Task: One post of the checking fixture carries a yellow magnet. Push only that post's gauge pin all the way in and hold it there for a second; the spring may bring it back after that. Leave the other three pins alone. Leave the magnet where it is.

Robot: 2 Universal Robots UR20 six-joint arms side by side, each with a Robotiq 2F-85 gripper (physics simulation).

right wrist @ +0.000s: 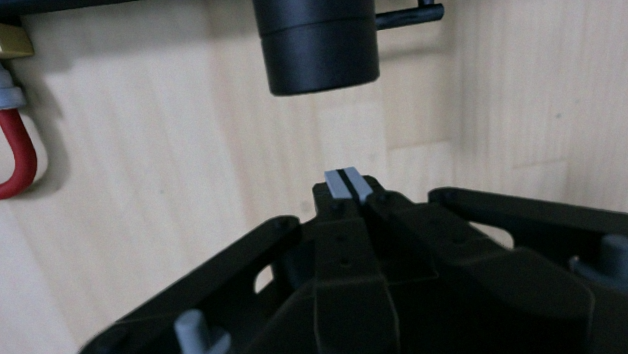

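Observation:
My right gripper [340, 188] is shut, its two pale fingertip pads close together with a thin dark gap and nothing held between them. It hangs over the pale wooden table. A black cylinder [322, 55] with a thin side rod [410, 17] enters from the top edge, beyond the fingertips and apart from them in the picture. I cannot tell whether it belongs to the checking fixture. The yellow magnet and the gauge pins do not show in this view. My left gripper is not in view.
A brass-coloured block [14, 42] is at the upper left edge, with a grey fitting [10, 97] and a curved red hose [25, 150] below it. A dark edge [75, 4] runs along the top left. Wooden table surface [150, 140] lies beneath.

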